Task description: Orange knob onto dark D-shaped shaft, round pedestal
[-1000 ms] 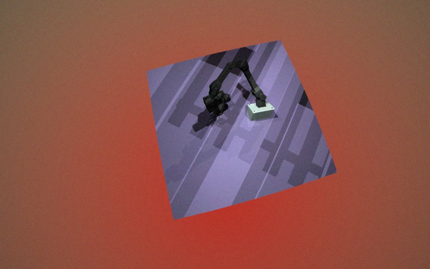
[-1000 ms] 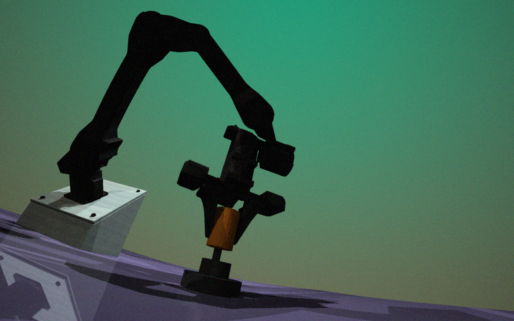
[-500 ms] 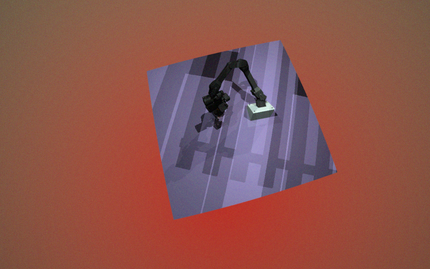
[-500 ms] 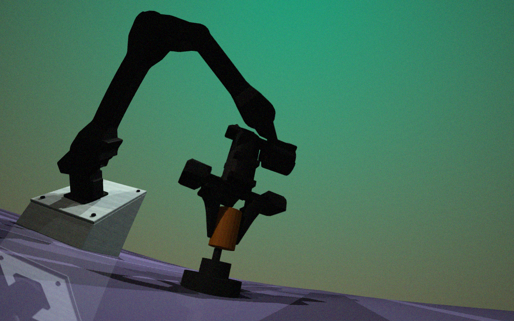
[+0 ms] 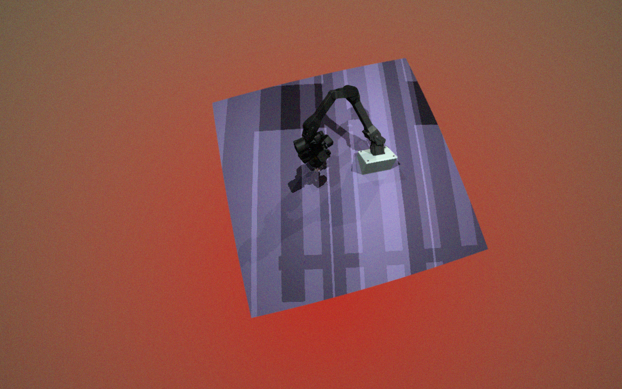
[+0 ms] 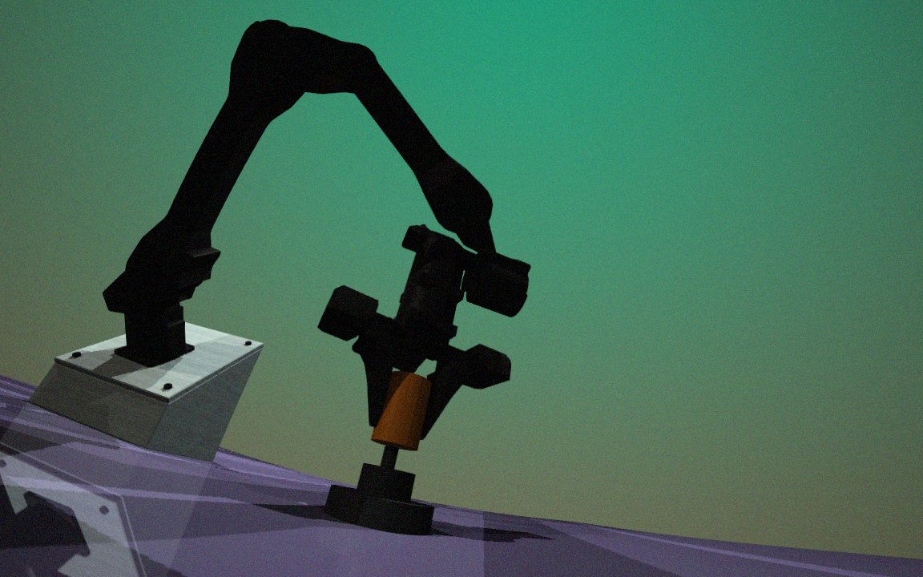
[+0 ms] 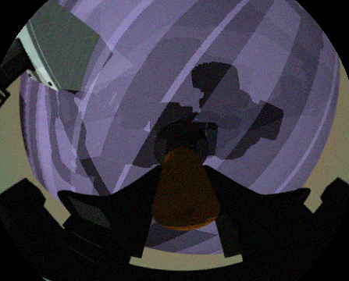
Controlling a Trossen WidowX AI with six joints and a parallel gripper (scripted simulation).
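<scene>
My gripper tip is now 4 cm above the dark round pedestal. From my gripper tip the other things lie so: orange knob (2 cm above).
</scene>
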